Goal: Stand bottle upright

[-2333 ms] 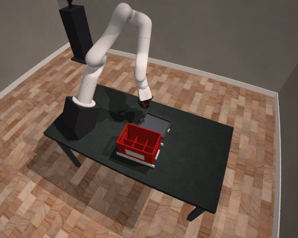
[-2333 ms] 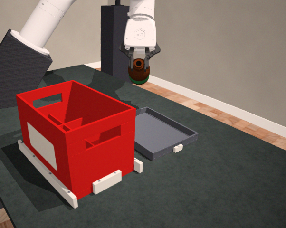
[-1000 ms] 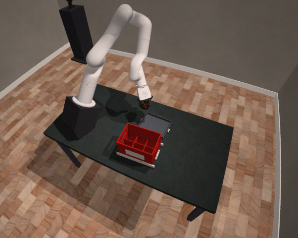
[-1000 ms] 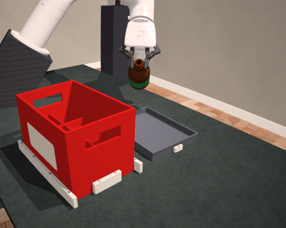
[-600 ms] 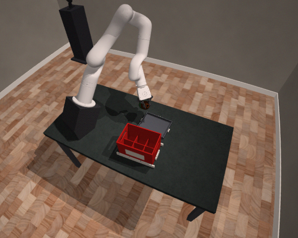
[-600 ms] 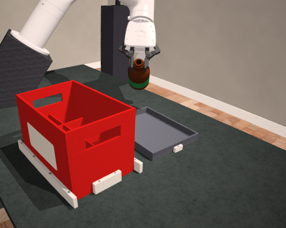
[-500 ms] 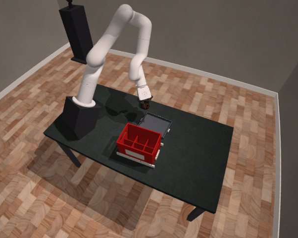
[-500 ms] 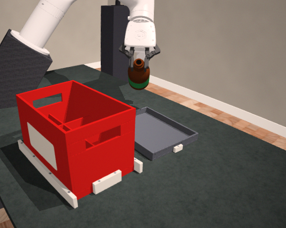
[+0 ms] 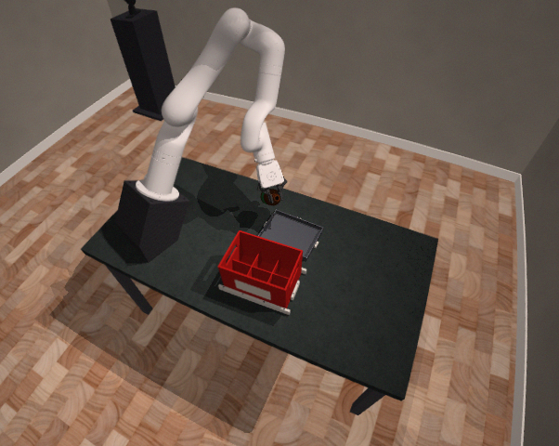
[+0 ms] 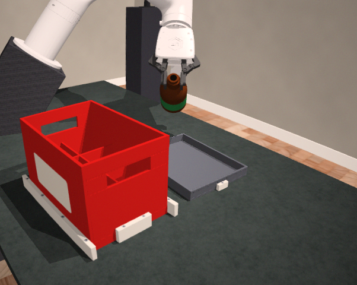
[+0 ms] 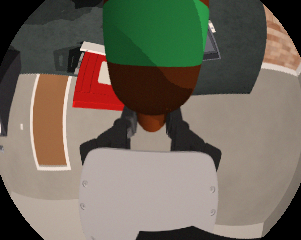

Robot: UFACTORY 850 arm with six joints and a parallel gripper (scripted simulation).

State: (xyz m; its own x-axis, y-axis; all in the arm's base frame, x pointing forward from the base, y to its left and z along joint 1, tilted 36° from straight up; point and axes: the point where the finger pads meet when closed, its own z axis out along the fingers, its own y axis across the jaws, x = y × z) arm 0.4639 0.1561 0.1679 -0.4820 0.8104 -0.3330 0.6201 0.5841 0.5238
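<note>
My hand is 40 mm above the brown bottle, 30 mm past it and 20 mm to the right of it. Round my hand: grey shallow tray (190 mm below, 80 mm ahead, 10 mm to the right); then red crate (280 mm to the right, 120 mm below, 90 mm ahead).
</note>
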